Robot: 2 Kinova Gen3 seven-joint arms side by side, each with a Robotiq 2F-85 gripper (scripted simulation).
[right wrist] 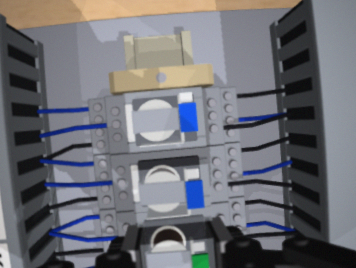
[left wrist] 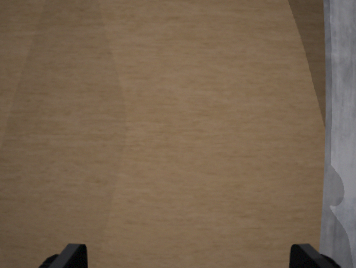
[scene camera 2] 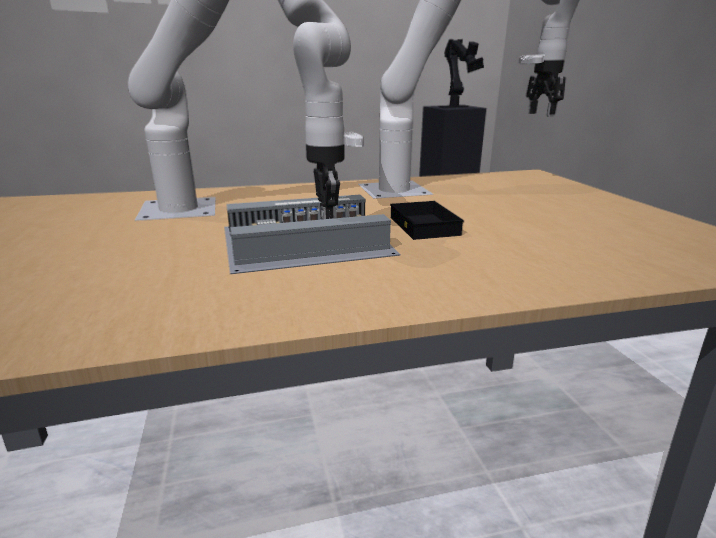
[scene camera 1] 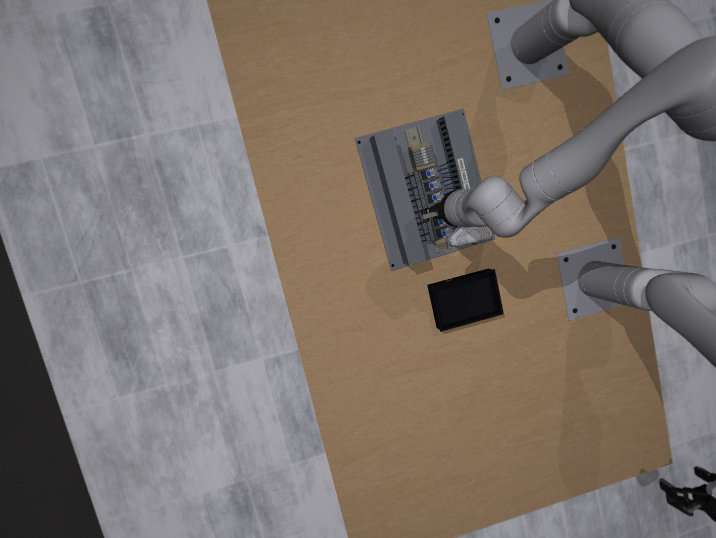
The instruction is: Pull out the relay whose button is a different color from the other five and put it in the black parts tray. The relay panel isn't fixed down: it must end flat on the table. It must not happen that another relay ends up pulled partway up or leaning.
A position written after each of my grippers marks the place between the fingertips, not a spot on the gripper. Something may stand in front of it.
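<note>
There's my left gripper (scene camera 2: 541, 114), and there's my right gripper (scene camera 2: 327, 221), which you also get at (right wrist: 175, 241). A relay panel shows at (scene camera 1: 387, 157), at (right wrist: 297, 58) and at (scene camera 2: 259, 244), but in the left wrist view the panel is out of frame. Then there's a black parts tray (scene camera 1: 473, 297), (scene camera 2: 428, 219), and that tray is out of frame in the right wrist view.
</note>
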